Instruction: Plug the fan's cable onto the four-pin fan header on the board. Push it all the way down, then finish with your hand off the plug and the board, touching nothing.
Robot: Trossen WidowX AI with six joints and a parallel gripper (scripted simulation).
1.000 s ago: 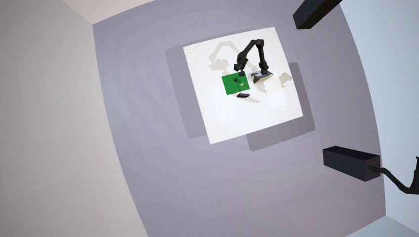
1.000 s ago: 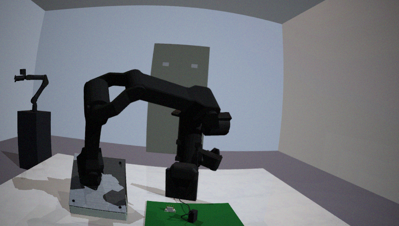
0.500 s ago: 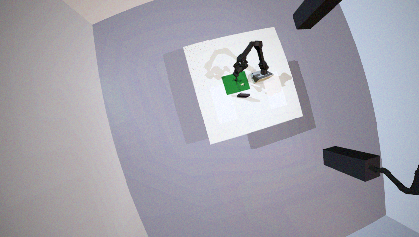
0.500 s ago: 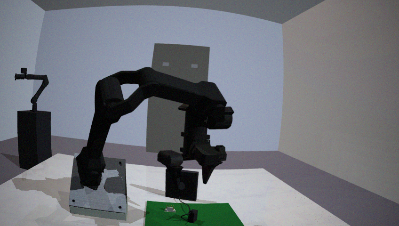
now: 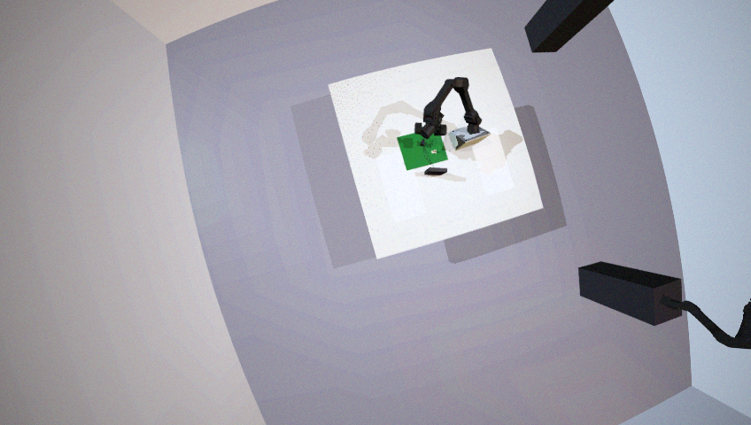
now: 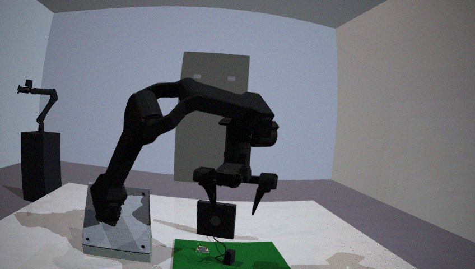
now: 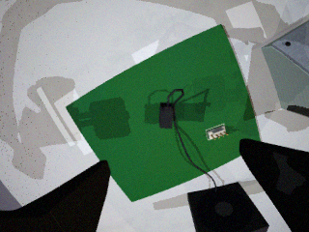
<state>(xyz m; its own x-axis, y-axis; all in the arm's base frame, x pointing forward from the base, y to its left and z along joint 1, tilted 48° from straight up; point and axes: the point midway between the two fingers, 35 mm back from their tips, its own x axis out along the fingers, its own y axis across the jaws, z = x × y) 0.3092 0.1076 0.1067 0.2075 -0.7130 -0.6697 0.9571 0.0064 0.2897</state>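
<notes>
Right now the dark fan plug is 10 mm to the left of my gripper tip and 140 mm below it. Also, from my gripper tip: pale four-pin header 80 mm behind, 80 mm to the left, 160 mm below; black fan 40 mm behind, 210 mm to the left, 100 mm below; green board 40 mm to the left, 170 mm below.
</notes>
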